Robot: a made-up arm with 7 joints. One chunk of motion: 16 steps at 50 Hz.
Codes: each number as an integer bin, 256 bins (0 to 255) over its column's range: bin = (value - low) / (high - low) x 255, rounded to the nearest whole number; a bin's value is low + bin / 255 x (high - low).
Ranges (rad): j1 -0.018..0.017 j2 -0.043..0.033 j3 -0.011..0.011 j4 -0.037..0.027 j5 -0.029..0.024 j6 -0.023..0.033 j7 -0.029..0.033
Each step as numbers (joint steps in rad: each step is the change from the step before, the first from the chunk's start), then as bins.
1 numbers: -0.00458 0.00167 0.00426 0.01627 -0.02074 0.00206 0.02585
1 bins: 98 150 177 212 40 114 226
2 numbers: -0.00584 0.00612 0.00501 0.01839 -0.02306 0.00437 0.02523
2 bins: 89 165 186 221 29 125 223
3 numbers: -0.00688 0.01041 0.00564 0.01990 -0.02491 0.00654 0.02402
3 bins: 81 179 193 227 20 135 218
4 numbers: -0.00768 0.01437 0.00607 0.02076 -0.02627 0.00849 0.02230
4 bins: 75 192 198 230 13 143 211
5 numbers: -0.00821 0.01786 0.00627 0.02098 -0.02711 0.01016 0.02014
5 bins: 71 204 200 231 9 151 202
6 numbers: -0.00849 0.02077 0.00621 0.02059 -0.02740 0.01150 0.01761
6 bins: 69 214 199 229 8 157 192
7 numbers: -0.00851 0.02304 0.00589 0.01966 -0.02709 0.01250 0.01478
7 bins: 69 222 196 226 9 162 180
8 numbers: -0.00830 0.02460 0.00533 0.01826 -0.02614 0.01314 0.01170
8 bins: 71 227 189 220 14 165 167
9 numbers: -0.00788 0.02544 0.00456 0.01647 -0.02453 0.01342 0.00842
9 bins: 74 230 180 213 22 166 154
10 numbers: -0.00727 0.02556 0.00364 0.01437 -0.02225 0.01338 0.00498
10 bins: 78 230 170 205 32 166 140
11 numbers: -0.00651 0.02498 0.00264 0.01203 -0.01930 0.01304 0.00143
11 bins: 84 228 158 195 47 164 125
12 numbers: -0.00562 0.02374 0.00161 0.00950 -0.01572 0.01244 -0.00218
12 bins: 90 224 146 185 64 161 110
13 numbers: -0.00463 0.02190 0.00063 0.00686 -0.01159 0.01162 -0.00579
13 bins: 97 218 135 175 84 158 95
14 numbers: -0.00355 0.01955 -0.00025 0.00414 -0.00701 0.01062 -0.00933
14 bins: 105 210 125 164 106 153 81
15 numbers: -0.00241 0.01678 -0.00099 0.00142 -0.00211 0.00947 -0.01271
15 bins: 114 201 116 153 129 148 67
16 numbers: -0.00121 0.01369 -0.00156 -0.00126 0.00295 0.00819 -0.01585
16 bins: 122 190 109 142 154 142 54
